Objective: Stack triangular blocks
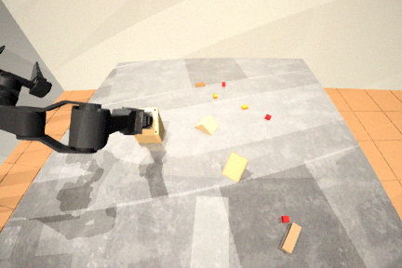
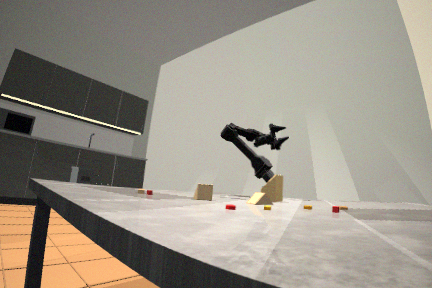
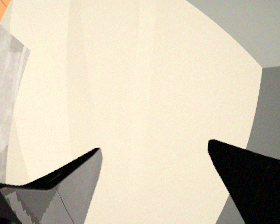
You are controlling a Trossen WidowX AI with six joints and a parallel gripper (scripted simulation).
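Now: gripper tip 520 mm short of the tan triangular block, 390 mm above it and 80 mm to the right of it.
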